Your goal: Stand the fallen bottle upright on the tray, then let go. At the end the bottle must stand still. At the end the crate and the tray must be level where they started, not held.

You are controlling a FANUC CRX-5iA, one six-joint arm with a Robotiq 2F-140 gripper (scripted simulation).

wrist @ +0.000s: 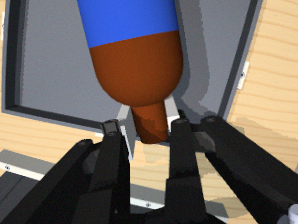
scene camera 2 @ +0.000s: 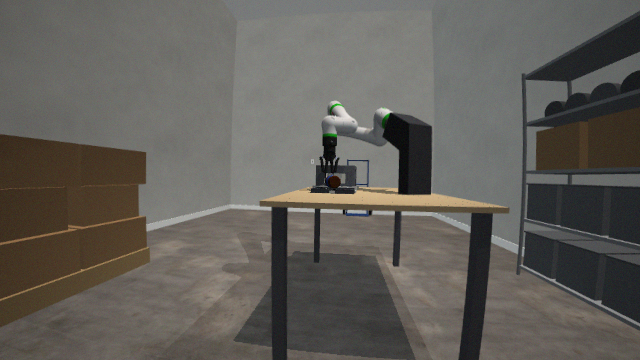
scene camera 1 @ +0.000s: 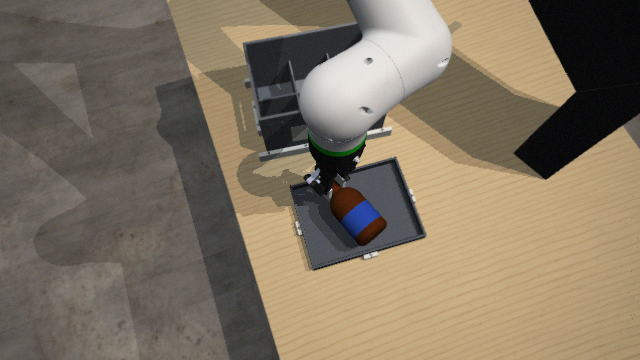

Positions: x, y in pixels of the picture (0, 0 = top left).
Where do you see a bottle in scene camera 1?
At 360, 219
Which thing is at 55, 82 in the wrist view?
A tray.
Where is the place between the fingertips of my gripper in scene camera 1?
332, 190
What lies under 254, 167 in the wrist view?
My gripper.
